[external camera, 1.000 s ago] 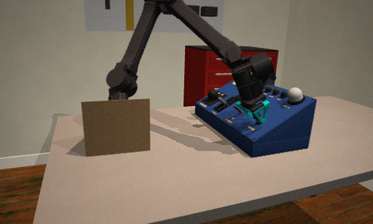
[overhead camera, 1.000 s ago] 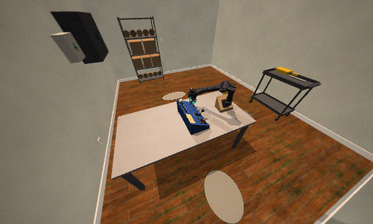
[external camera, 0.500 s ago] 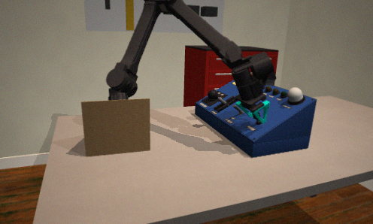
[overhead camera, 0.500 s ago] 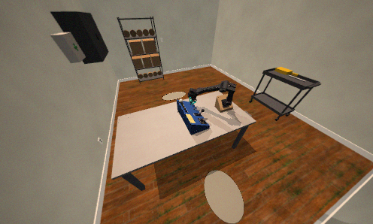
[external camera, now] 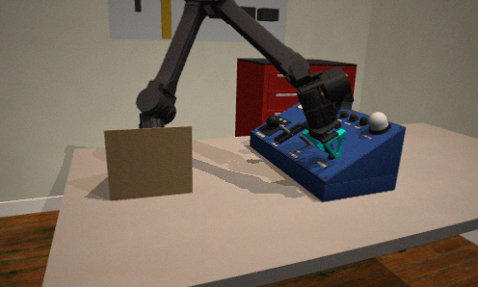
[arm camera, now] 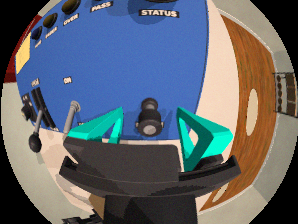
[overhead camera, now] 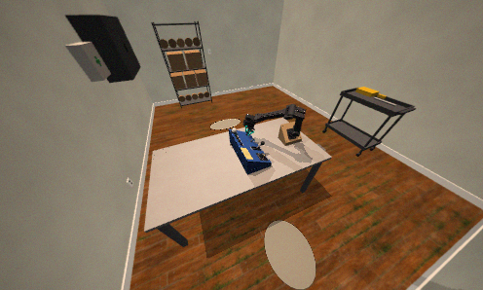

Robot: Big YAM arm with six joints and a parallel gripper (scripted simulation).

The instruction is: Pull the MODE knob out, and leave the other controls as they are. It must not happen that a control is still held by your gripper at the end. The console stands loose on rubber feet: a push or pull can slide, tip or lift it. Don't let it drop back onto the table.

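The black knob lies right at my hand. The rest, counted from my hand: black lever (240 mm to the left, 50 mm behind, 10 mm above); then toggle (120 mm to the left, 20 mm behind, 10 mm below); then blue sloped console (190 mm to the left, 20 mm below, 10 mm ahead).
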